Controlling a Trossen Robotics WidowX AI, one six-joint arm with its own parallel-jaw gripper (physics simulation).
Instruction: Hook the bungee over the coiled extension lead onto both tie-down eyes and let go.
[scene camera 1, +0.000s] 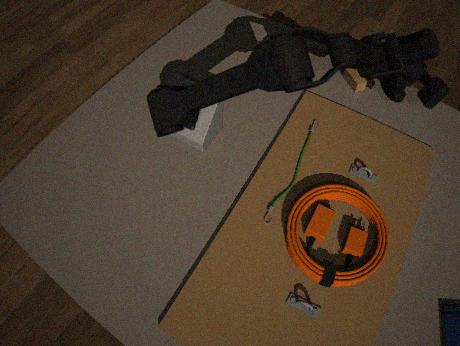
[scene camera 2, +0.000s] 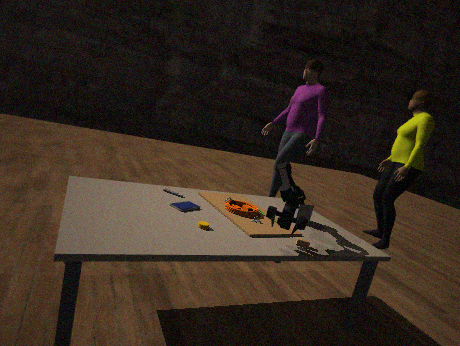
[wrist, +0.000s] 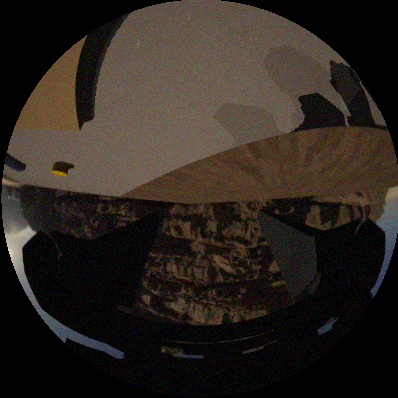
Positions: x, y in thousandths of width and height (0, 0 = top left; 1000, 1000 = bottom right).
The gripper (scene camera 1: 945, 230) is open, with nothing in its grasp. An orange coiled extension lead (scene camera 1: 773, 695) rests on a brown board (scene camera 1: 527, 819).
The gripper shows as well in the wrist view (wrist: 524, 544). The brown board also shows in scene camera 2 (scene camera 2: 551, 663) and in the wrist view (wrist: 157, 273). The wrist view does not show the orange coiled extension lead: it is out of frame.
